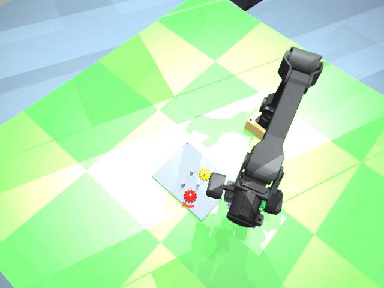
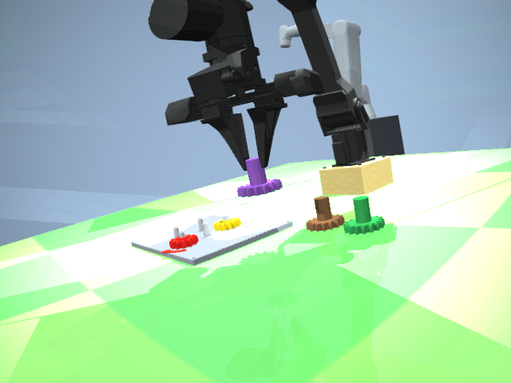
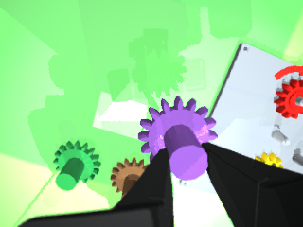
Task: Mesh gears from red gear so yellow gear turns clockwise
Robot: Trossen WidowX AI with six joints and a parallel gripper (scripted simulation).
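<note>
Now: gripper tip 15 cm to the left of the grey board, 9 cm above it and 1 cm short of it. Also, from my gripper tip: purple gear 1 cm below; then brown gear 9 cm behind, 8 cm below; then green gear 10 cm behind, 8 cm below, 6 cm to the left.
</note>
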